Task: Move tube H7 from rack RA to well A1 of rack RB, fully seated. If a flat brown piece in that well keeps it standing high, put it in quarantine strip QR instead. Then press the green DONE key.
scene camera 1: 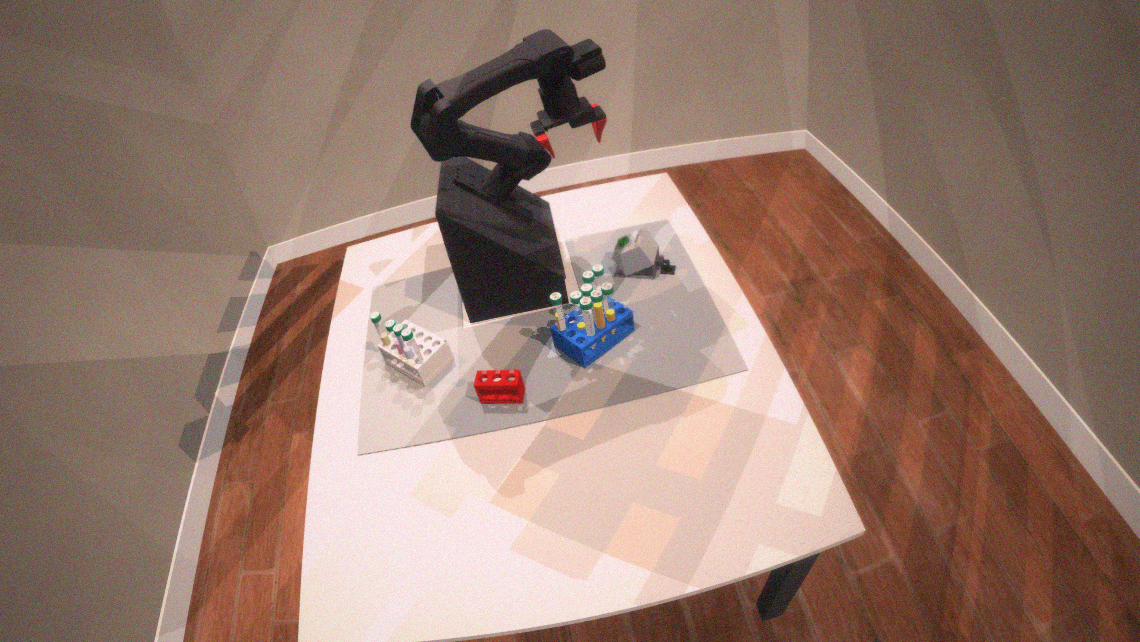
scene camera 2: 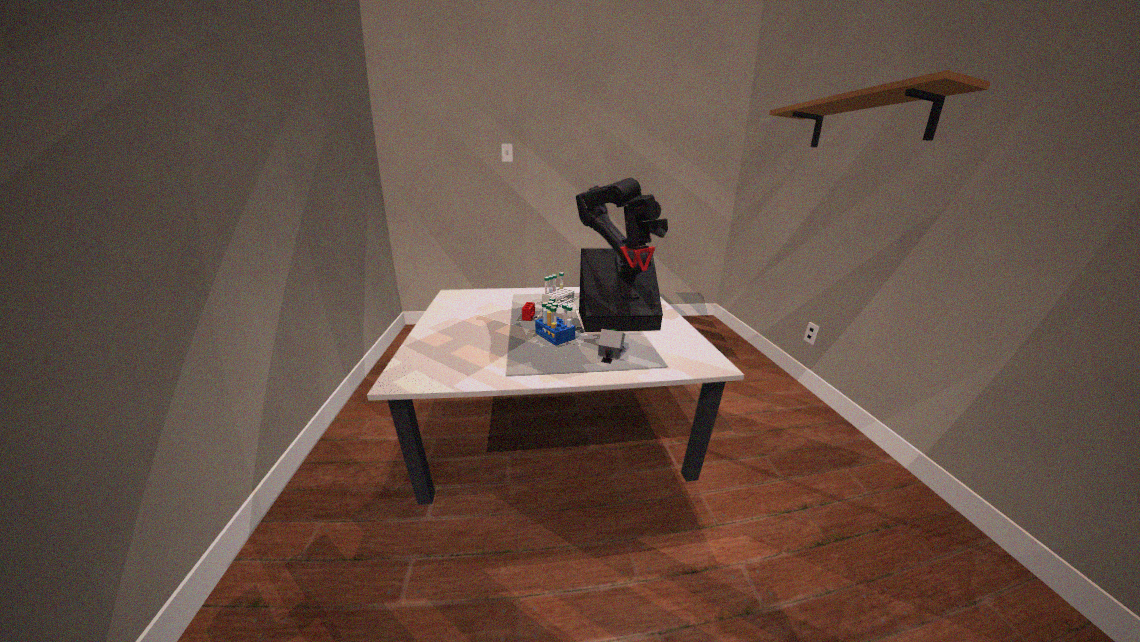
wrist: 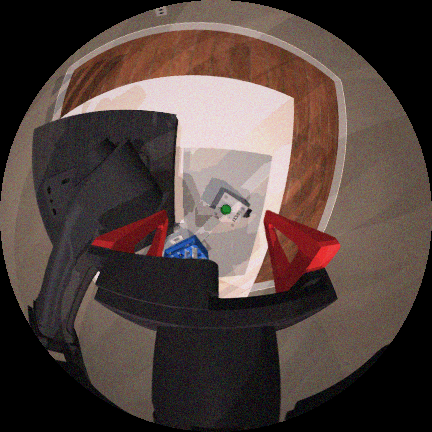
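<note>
My gripper is open and empty, high above the table, with its red fingers wide apart. A blue rack holds several upright tubes, with green and yellow caps. A white rack holds several green-capped tubes at its left side in scene camera 1. A small red strip with three holes is empty. The green key is on a grey box. Rack letters, tube H7 and any brown piece cannot be made out.
The racks, strip and box stand on a grey mat on the white table. The arm's tall black base stands between the white rack and the grey box. A wooden shelf is on the wall.
</note>
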